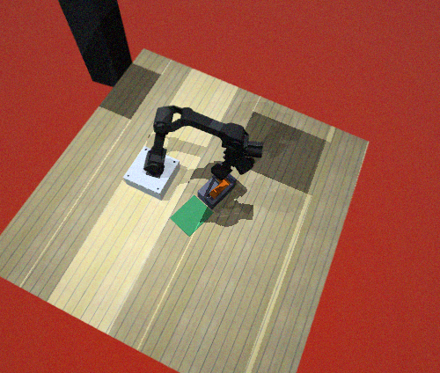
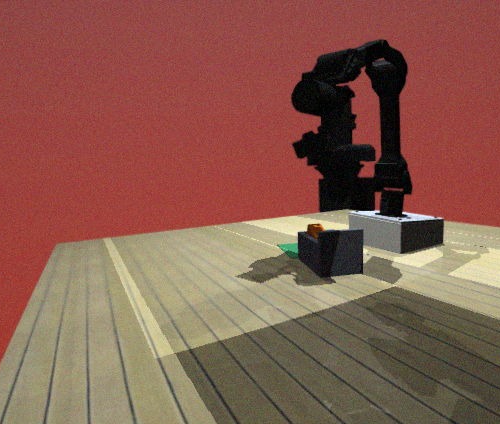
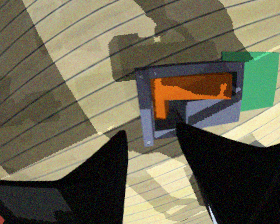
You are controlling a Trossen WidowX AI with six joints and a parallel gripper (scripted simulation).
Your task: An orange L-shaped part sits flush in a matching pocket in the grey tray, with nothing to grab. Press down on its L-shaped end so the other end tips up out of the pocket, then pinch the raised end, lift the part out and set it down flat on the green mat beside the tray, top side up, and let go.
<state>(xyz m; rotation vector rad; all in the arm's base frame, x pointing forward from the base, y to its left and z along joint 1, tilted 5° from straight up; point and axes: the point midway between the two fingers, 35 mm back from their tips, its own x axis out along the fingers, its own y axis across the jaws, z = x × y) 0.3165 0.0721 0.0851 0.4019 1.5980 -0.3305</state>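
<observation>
Right now the orange L-shaped part is 10 cm below my gripper tip, 4 cm to the right of it and 3 cm behind it. From my gripper tip the other things lie so: tray 16 cm below, 6 cm to the right, 4 cm behind; then green mat 20 cm to the right, 16 cm below, 10 cm behind.
</observation>
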